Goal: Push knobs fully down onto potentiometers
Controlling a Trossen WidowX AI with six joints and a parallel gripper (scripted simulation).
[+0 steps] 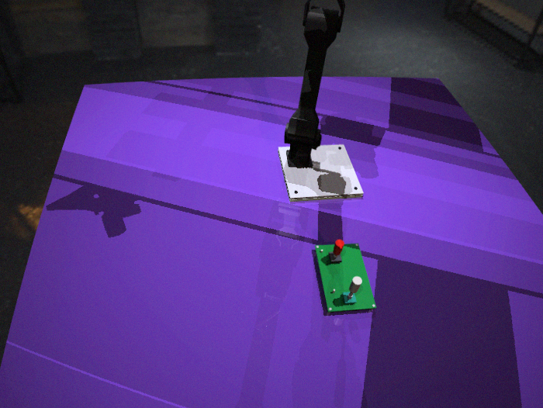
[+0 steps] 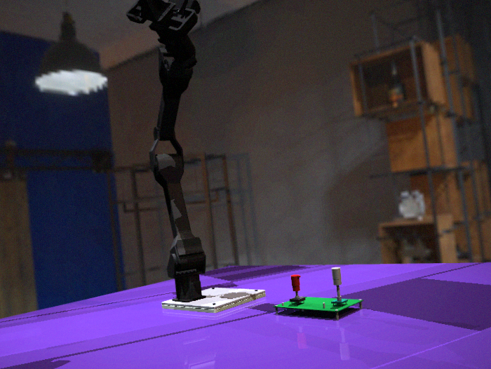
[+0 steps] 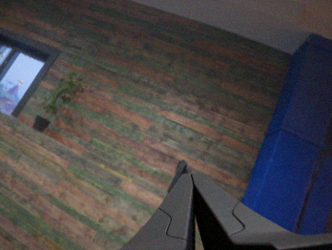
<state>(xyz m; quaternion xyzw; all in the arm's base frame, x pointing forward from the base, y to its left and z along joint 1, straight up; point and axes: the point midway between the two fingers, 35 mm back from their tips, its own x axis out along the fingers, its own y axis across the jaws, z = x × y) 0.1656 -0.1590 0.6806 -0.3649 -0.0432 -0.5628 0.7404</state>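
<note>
The red knob lies 14 cm ahead of my gripper tip, 22 cm to the left of it and 65 cm below it. Round my gripper tip: tan knob 24 cm ahead, 23 cm to the left, 64 cm below.
</note>
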